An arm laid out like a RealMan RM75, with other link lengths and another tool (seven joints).
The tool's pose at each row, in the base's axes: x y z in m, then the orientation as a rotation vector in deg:
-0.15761 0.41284 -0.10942 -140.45 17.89 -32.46
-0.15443 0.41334 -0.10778 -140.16 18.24 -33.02
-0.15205 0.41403 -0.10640 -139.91 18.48 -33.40
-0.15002 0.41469 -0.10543 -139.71 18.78 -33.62
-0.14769 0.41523 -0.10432 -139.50 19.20 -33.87
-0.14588 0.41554 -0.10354 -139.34 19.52 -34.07
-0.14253 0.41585 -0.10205 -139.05 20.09 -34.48
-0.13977 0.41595 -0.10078 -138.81 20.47 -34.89
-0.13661 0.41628 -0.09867 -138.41 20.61 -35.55
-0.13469 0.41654 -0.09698 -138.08 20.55 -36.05
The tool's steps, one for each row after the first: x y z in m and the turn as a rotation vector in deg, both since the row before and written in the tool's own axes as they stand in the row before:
0.00316 -0.00167 0.00053 0.14 0.50 0.16
0.00230 -0.00160 0.00047 0.14 0.35 0.13
0.00186 -0.00130 0.00060 0.09 0.24 0.20
0.00220 -0.00132 0.00059 0.07 0.29 0.27
0.00172 -0.00090 0.00047 0.05 0.23 0.20
0.00328 -0.00149 0.00073 0.09 0.45 0.35
0.00277 -0.00115 0.00051 0.09 0.40 0.21
0.00330 -0.00190 0.00025 0.28 0.54 0.02
0.00212 -0.00145 -0.00008 0.29 0.37 -0.09

